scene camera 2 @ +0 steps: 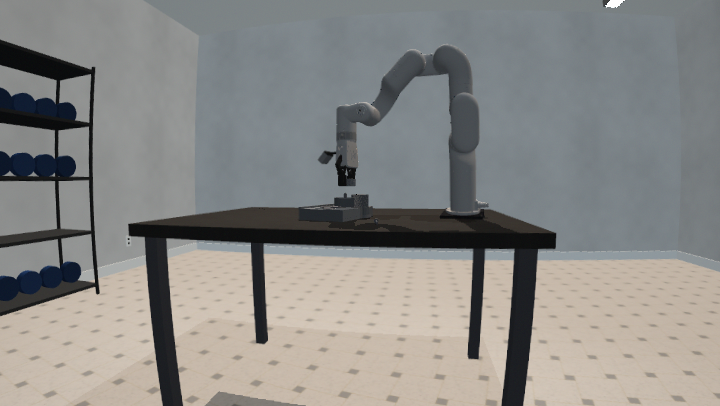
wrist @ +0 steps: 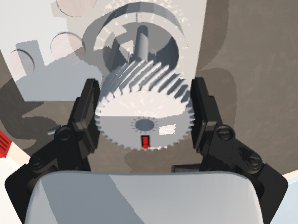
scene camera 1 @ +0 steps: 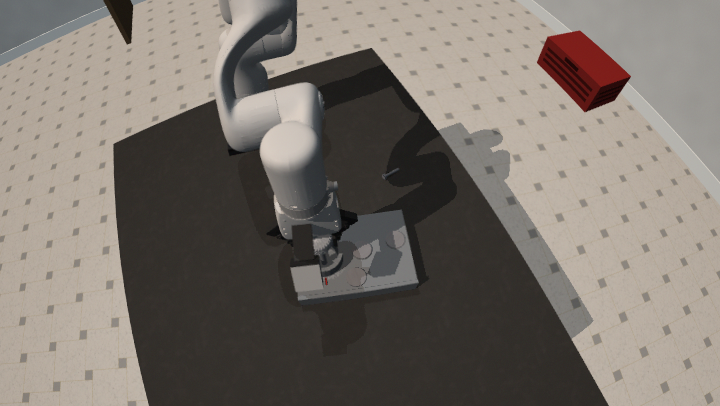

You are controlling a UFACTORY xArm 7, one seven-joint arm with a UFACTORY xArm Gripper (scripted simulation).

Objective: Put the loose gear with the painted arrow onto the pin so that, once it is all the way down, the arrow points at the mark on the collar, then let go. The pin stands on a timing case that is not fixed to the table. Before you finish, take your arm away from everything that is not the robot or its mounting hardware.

Note:
I see my gripper, a grey timing case and a gear.
My gripper also shows in the wrist view.

